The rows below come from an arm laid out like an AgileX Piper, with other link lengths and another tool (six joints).
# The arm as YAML. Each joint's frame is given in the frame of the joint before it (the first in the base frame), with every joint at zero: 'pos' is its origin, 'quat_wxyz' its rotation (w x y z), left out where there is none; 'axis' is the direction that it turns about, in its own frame. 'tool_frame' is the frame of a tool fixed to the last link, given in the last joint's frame.
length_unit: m
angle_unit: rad
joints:
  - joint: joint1
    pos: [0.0, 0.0, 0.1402]
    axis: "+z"
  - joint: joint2
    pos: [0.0, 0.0, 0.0]
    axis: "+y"
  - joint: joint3
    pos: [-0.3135, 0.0, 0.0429]
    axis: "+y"
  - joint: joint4
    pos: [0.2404, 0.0, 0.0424]
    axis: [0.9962, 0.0, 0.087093]
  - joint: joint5
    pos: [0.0, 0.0, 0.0]
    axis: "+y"
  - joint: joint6
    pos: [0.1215, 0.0, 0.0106]
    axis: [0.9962, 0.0, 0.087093]
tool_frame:
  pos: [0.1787, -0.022, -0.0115]
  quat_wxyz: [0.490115, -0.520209, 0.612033, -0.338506]
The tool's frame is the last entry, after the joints.
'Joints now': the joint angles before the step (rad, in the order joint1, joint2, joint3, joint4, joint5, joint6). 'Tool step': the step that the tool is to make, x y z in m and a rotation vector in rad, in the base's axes. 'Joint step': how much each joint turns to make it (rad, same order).
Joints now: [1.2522, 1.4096, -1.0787, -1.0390, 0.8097, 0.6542]
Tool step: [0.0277, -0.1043, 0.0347, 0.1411, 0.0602, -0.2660]
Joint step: [-0.2260, -0.1576, -0.0366, 0.1721, 0.0720, -0.0813]
